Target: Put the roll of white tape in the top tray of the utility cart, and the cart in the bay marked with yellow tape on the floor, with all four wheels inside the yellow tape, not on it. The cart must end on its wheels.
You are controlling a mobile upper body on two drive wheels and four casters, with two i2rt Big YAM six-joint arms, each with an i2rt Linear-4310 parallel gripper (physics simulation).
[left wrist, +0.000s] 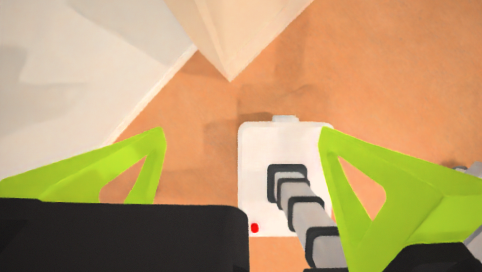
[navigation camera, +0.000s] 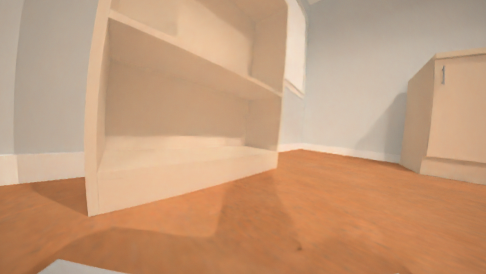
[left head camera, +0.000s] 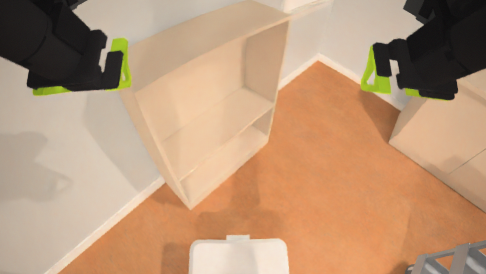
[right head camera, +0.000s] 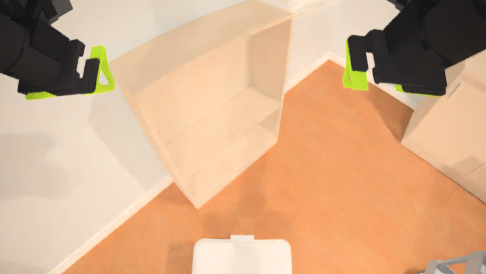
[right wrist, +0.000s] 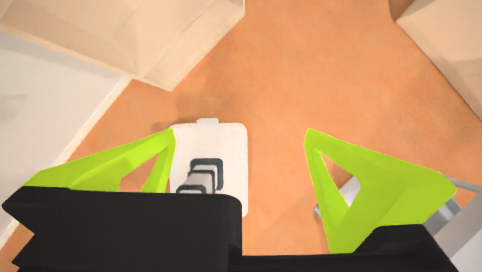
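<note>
Part of the grey utility cart (left head camera: 459, 260) (right head camera: 452, 261) shows at the bottom right corner of both head views. It also shows at the lower right of the right wrist view (right wrist: 465, 235) and at the right edge of the left wrist view (left wrist: 472, 176). Most of it is cut off, and its top tray cannot be made out. My left gripper (left head camera: 80, 89) (right head camera: 67, 94) (left wrist: 241, 135) is open and empty, in the air. My right gripper (left head camera: 397, 91) (right head camera: 382, 89) (right wrist: 240, 136) is open and empty, left of the cart. The white tape roll and the yellow-marked bay do not show.
A pale wooden bookshelf (left head camera: 210, 40) (right head camera: 200, 42) (navigation camera: 175, 185) stands close ahead against the left wall. A pale cabinet (left head camera: 440, 135) (right head camera: 450, 125) (navigation camera: 460, 115) stands at the right. My white base (left head camera: 239, 257) (right head camera: 242, 257) is at the bottom centre, near the bookshelf's front corner.
</note>
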